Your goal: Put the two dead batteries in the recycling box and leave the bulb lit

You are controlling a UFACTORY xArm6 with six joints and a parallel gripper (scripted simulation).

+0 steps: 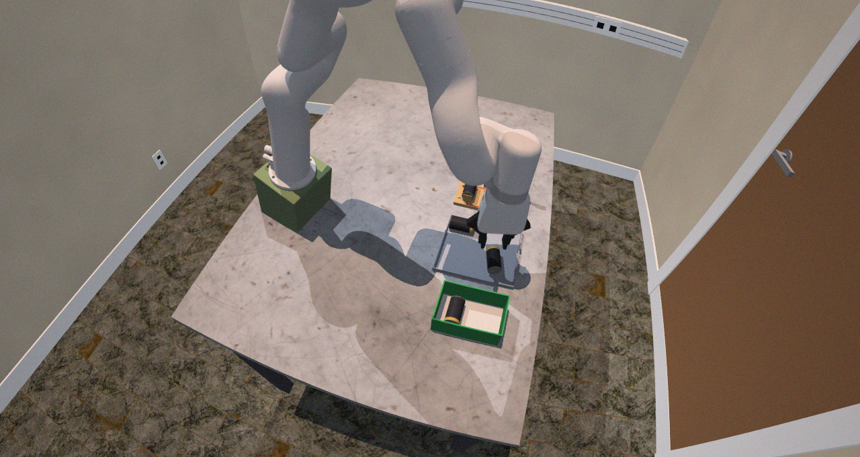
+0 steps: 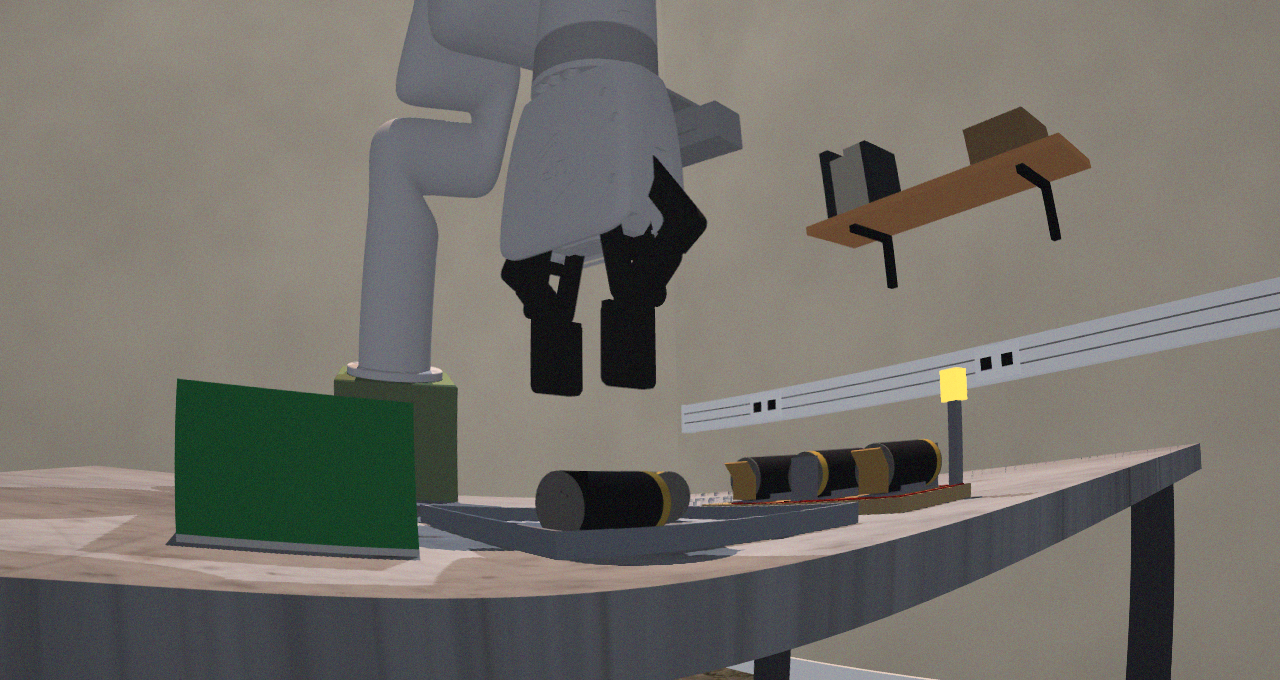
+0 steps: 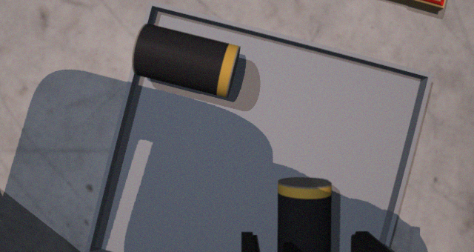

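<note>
The grey tray lies 9 cm below my hand, 3 cm to the left of it and 3 cm behind it. Also, from my hand: green recycling box 16 cm to the right, 8 cm below, 1 cm behind.
</note>
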